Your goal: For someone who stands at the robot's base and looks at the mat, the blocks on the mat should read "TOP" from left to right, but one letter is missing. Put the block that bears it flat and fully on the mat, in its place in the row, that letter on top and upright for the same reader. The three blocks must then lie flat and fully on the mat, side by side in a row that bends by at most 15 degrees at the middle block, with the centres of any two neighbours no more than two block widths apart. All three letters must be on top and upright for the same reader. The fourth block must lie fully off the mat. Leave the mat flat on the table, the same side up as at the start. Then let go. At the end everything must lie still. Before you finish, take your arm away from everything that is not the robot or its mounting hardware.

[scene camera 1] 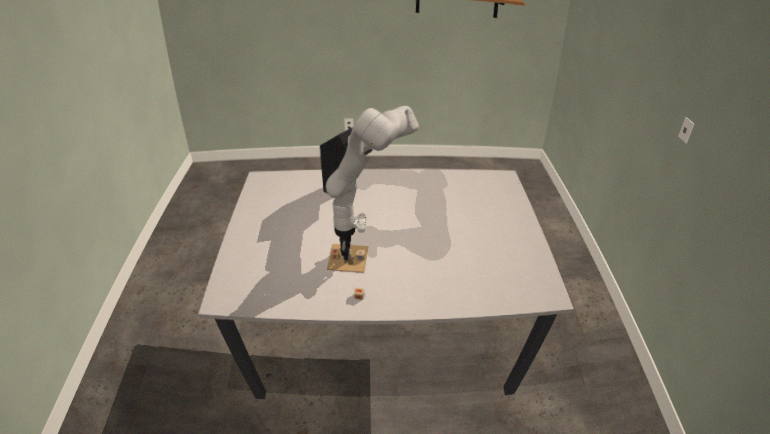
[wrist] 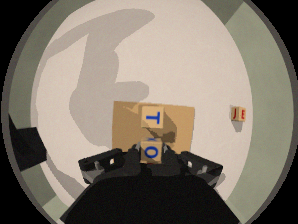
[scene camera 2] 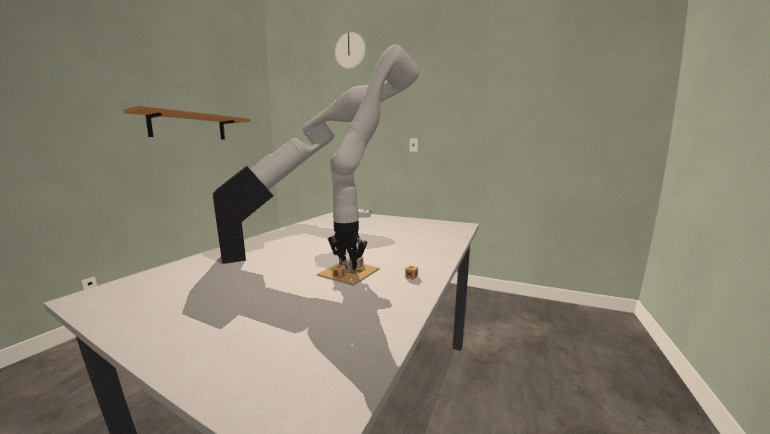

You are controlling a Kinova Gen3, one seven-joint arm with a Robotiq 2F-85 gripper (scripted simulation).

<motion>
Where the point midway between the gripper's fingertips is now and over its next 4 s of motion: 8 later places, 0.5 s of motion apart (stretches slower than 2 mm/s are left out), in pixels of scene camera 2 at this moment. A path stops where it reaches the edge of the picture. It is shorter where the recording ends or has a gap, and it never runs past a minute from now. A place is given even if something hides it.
My gripper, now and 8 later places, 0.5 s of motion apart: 348, 269; 348, 269; 348, 269; 347, 263; 346, 248; 346, 242; 346, 239; 346, 233; 345, 216
</motion>
